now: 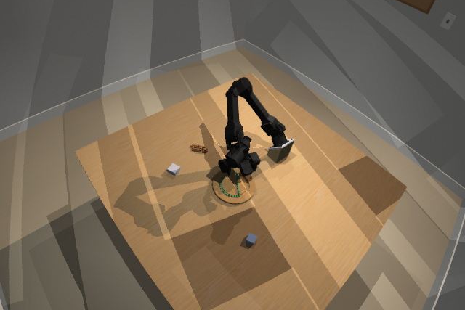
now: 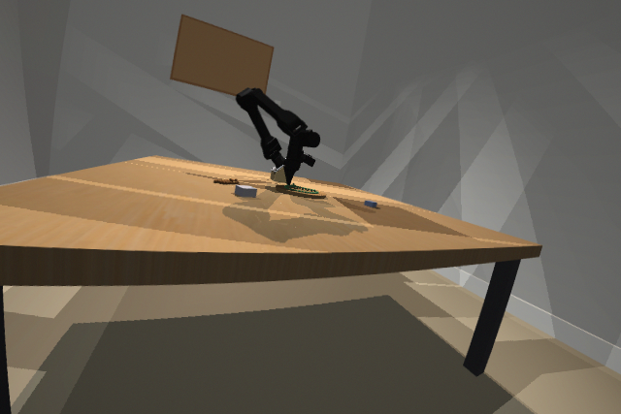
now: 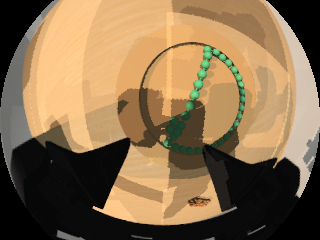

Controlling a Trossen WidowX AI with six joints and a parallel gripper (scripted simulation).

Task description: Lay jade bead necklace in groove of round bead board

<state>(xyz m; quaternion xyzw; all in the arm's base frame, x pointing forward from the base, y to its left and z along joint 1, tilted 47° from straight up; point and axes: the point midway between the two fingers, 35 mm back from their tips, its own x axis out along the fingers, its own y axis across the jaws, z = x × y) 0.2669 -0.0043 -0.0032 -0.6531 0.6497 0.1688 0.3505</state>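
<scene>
My gripper tip is now 50 mm short of the round wooden bead board, 40 mm to the right of it and 10 mm above it. From my gripper tip the other things lie so: blue block 140 mm ahead, 300 mm to the left, 10 mm below; then pale grey block 250 mm ahead, 170 mm to the right, 10 mm below.
</scene>
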